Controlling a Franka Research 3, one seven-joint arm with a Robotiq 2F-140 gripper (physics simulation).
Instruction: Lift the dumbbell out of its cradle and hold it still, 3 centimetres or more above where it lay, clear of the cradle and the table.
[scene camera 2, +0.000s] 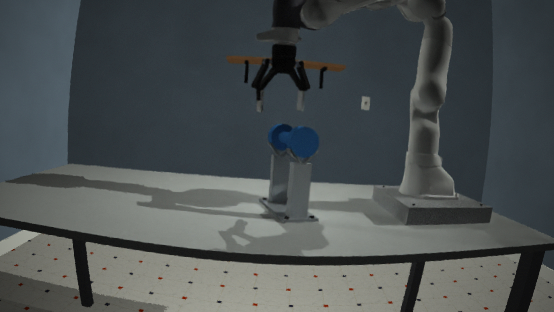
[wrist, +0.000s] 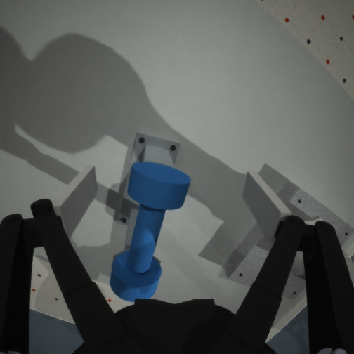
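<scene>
A blue dumbbell (scene camera 2: 304, 142) (wrist: 145, 233) lies level in its cradle, its two round ends resting on the tops of two posts. The grey cradle (scene camera 2: 299, 190) (wrist: 157, 139) stands on the table (scene camera 2: 100, 210) (wrist: 210, 90) with its base plate flat. My gripper (scene camera 2: 280, 101) (wrist: 171, 181) is open and empty, pointing down above the dumbbell. In the wrist view the dumbbell shows between the two spread fingers, nearer the left one, with its handle running roughly lengthwise between them. The fingertips are above the dumbbell and do not touch it.
The robot's base block (scene camera 2: 447, 214) (wrist: 255, 260) stands on the table to the right of the cradle in the scene view. An orange shelf (scene camera 2: 327, 66) is on the back wall behind the gripper. The table's front edge (scene camera 2: 200, 253) is in front of the cradle.
</scene>
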